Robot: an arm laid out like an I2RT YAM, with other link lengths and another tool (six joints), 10 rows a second.
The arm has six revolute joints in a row. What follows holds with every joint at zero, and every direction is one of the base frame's. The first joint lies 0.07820 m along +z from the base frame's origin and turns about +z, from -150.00 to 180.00 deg. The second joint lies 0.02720 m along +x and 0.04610 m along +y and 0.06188 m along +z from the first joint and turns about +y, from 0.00 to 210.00 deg. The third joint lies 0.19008 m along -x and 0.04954 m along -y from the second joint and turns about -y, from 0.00 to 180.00 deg. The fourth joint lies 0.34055 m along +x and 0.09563 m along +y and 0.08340 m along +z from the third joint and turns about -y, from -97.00 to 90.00 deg. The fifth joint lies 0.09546 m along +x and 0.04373 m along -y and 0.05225 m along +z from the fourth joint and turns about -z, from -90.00 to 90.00 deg. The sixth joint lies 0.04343 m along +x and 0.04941 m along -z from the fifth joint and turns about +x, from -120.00 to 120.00 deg. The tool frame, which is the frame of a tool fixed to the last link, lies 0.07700 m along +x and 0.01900 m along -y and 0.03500 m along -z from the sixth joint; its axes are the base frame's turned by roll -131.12, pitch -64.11 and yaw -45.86 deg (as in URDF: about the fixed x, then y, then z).
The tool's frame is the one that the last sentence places.
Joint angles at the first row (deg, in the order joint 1, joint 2, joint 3, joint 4, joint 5, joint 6):
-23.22 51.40 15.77 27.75 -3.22 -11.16
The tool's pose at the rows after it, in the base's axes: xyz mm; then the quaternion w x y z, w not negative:
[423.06, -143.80, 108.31, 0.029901, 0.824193, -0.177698, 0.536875]
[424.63, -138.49, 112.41, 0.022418, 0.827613, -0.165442, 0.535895]
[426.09, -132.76, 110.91, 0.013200, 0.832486, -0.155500, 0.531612]
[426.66, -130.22, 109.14, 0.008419, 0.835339, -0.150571, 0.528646]
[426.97, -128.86, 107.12, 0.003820, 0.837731, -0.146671, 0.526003]
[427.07, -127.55, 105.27, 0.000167, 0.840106, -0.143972, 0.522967]
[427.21, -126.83, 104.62, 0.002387, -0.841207, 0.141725, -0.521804]
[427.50, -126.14, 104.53, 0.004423, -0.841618, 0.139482, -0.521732]
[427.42, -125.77, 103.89, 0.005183, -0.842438, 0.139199, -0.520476]
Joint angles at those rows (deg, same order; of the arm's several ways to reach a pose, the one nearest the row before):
-23.03 49.75 15.77 26.52 -4.89 -11.64
-22.65 48.47 15.79 25.02 -6.17 -11.90
-22.22 48.21 15.79 24.10 -7.33 -11.94
-22.06 48.25 15.79 23.70 -7.99 -11.99
-22.09 48.40 15.79 23.46 -8.71 -11.99
-22.06 48.47 15.79 23.09 -9.21 -11.99
-22.09 48.47 15.79 22.92 -9.63 -11.99
-22.09 48.47 15.79 22.90 -9.98 -11.99
-22.06 48.47 15.79 22.72 -10.04 -11.99

